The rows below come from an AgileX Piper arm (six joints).
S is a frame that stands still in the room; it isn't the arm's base.
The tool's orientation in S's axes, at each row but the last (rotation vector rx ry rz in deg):
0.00 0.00 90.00
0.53 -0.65 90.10
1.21 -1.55 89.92
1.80 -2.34 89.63
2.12 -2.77 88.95
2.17 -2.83 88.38
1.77 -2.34 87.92
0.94 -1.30 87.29
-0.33 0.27 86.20
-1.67 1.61 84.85
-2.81 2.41 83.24
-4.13 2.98 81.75
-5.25 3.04 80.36
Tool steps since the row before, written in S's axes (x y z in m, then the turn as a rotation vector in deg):
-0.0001 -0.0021 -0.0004 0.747 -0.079 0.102
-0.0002 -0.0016 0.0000 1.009 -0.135 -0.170
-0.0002 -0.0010 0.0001 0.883 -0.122 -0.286
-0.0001 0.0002 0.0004 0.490 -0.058 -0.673
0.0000 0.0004 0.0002 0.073 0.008 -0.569
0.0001 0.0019 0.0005 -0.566 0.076 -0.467
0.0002 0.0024 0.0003 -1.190 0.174 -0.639
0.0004 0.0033 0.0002 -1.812 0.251 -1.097
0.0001 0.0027 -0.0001 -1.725 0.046 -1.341
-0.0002 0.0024 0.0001 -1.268 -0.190 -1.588
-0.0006 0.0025 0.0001 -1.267 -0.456 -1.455
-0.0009 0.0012 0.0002 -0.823 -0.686 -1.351
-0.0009 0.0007 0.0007 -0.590 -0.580 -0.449
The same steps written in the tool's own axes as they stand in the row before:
-0.0021 0.0001 -0.0004 -0.079 -0.747 0.102
-0.0016 0.0002 0.0000 -0.139 -1.009 -0.170
-0.0010 0.0002 0.0001 -0.130 -0.882 -0.285
0.0002 0.0001 0.0004 -0.086 -0.486 -0.673
0.0004 0.0000 0.0002 -0.022 -0.069 -0.569
0.0019 -0.0001 0.0004 0.034 0.571 -0.466
0.0024 -0.0001 0.0002 0.102 1.199 -0.638
0.0033 -0.0002 0.0001 0.138 1.826 -1.095
0.0027 0.0001 -0.0001 -0.059 1.725 -1.340
0.0024 0.0004 0.0002 -0.244 1.250 -1.595
0.0024 0.0009 0.0002 -0.516 1.216 -1.478
0.0010 0.0011 0.0003 -0.687 0.742 -1.396
0.0005 0.0010 0.0008 -0.627 0.501 -0.492

